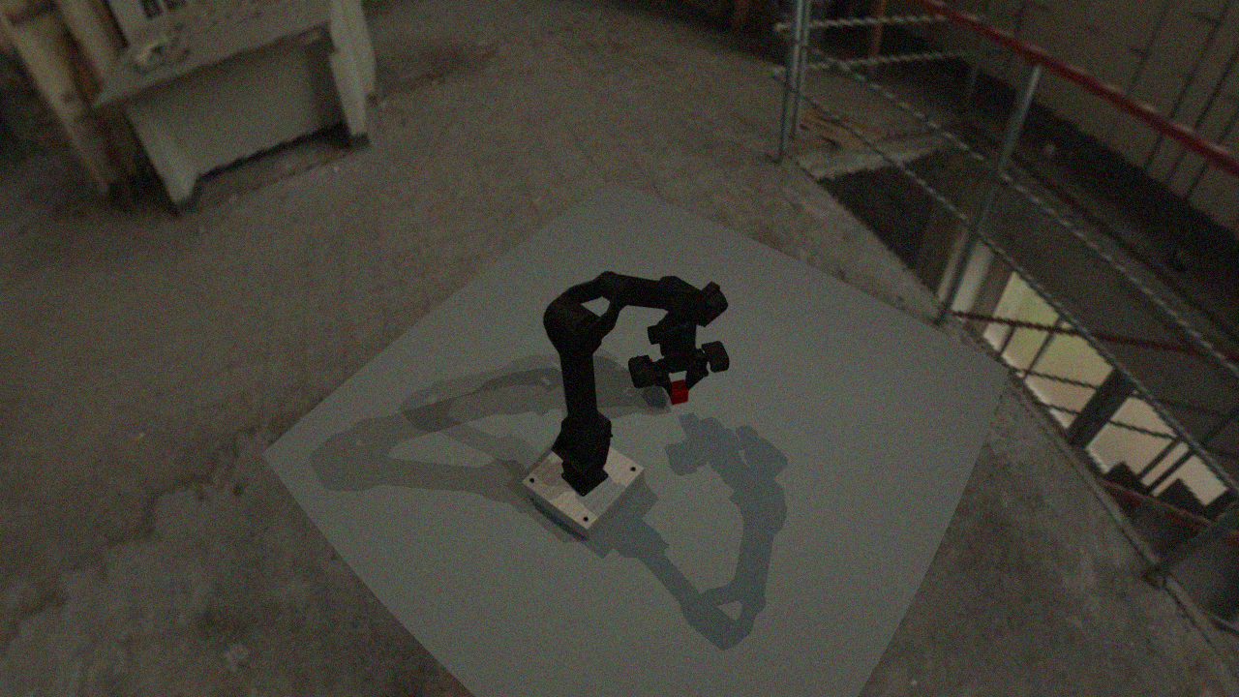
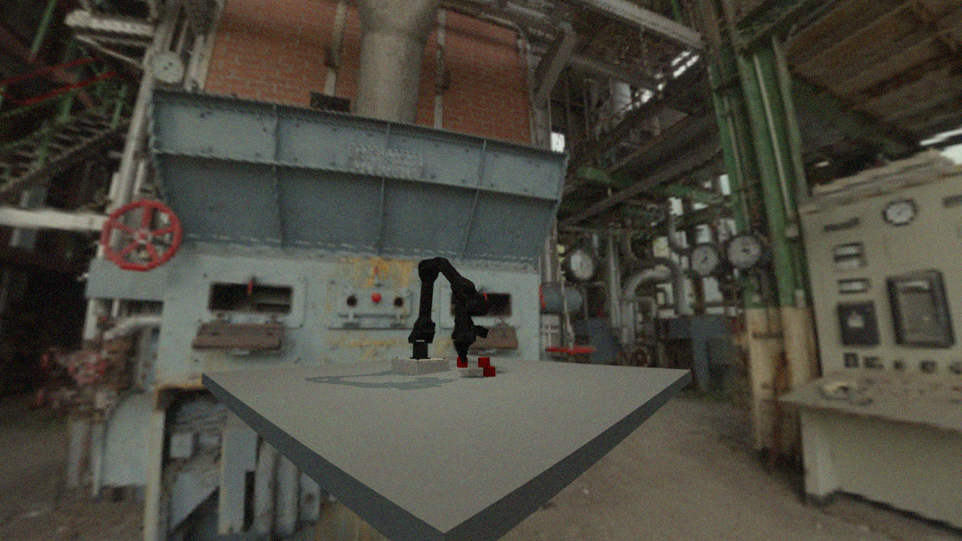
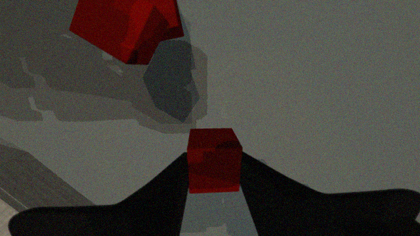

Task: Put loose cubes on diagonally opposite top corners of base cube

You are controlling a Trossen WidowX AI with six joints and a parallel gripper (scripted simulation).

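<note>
My gripper tip is 1 cm short of the base cube, 11 cm to the right of it and 4 cm above it.
</note>
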